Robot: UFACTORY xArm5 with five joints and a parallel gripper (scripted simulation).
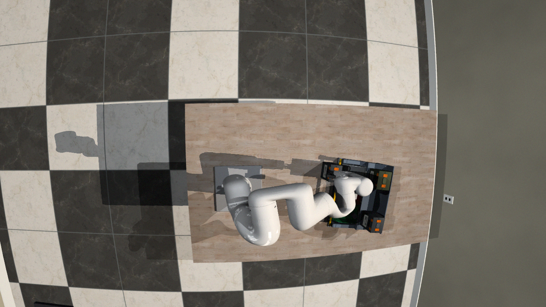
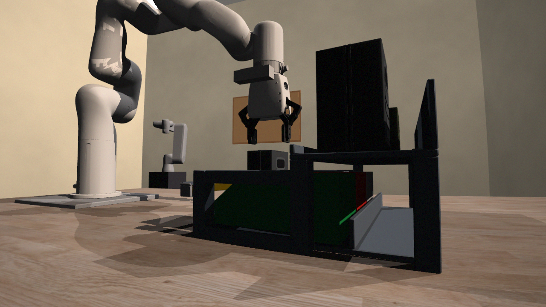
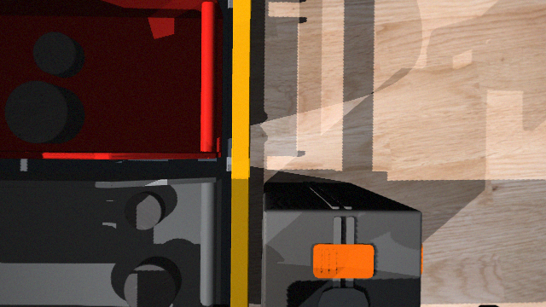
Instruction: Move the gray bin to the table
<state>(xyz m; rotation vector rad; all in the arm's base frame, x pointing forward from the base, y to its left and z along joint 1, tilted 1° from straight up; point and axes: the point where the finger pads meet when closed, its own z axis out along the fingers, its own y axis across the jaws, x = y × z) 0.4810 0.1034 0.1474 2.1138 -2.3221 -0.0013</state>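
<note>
My hand is 9 cm above the dark box. Also, from my hand: gray open bin (15 cm ahead, 12 cm below, 2 cm to the right); red bin (14 cm ahead, 13 cm to the right, 12 cm below); yellow bar (12 cm to the right, 10 cm below, 3 cm ahead).
</note>
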